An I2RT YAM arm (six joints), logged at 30 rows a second.
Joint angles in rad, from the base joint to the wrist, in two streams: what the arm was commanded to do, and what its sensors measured. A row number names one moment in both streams.
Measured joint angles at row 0:
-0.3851, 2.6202, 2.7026, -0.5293, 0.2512, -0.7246
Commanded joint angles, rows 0 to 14:
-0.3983, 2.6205, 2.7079, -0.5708, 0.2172, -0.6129
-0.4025, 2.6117, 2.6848, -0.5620, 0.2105, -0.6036
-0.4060, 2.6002, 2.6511, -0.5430, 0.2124, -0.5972
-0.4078, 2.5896, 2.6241, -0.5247, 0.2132, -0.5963
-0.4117, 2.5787, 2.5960, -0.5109, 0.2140, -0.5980
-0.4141, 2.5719, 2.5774, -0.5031, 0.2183, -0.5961
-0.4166, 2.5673, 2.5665, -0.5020, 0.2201, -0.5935
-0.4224, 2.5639, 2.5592, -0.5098, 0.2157, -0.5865
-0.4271, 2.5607, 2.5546, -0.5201, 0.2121, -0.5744
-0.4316, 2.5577, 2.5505, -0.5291, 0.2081, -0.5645
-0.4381, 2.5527, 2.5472, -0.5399, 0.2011, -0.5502
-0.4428, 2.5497, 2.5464, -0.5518, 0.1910, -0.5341
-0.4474, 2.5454, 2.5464, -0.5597, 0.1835, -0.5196
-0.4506, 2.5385, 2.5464, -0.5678, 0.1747, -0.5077
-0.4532, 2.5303, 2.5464, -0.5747, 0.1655, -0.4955
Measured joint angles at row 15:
-0.4347, 2.6175, 2.5530, -0.5381, 0.2104, -0.5629
